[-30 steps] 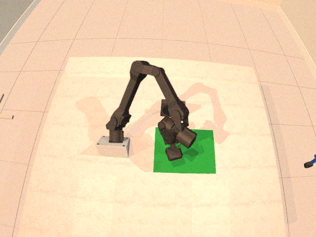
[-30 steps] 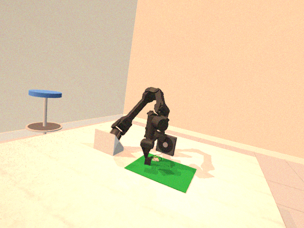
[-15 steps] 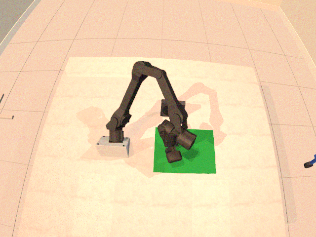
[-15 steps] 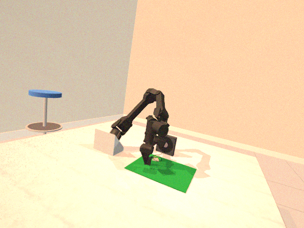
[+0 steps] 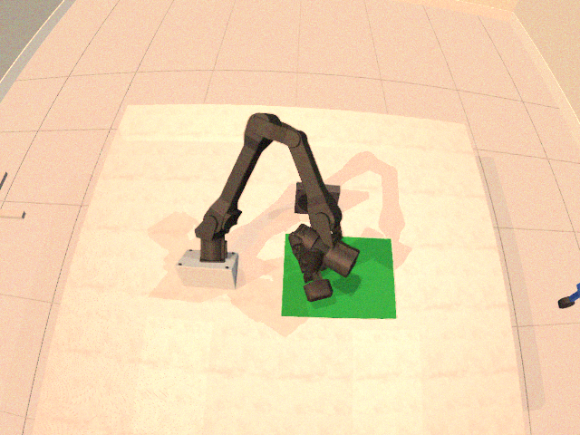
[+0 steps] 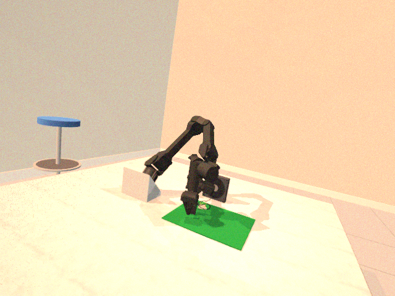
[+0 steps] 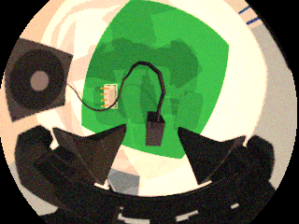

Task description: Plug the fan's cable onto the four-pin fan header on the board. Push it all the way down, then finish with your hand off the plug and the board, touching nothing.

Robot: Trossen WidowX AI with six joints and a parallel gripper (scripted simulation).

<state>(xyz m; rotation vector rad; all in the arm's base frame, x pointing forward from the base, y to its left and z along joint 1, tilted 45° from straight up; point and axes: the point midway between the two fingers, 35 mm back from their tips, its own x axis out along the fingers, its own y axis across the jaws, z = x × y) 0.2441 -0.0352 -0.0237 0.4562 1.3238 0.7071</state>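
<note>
My gripper tip is now 8 cm to the right of the pale four-pin header, 3 cm short of it and 2 cm above it. Also, from my gripper tip: green board 9 cm ahead, 3 cm below, 1 cm to the left; then dark plug 1 cm ahead, 1 cm above; then dark square fan 21 cm to the left, 4 cm ahead, 4 cm above.
</note>
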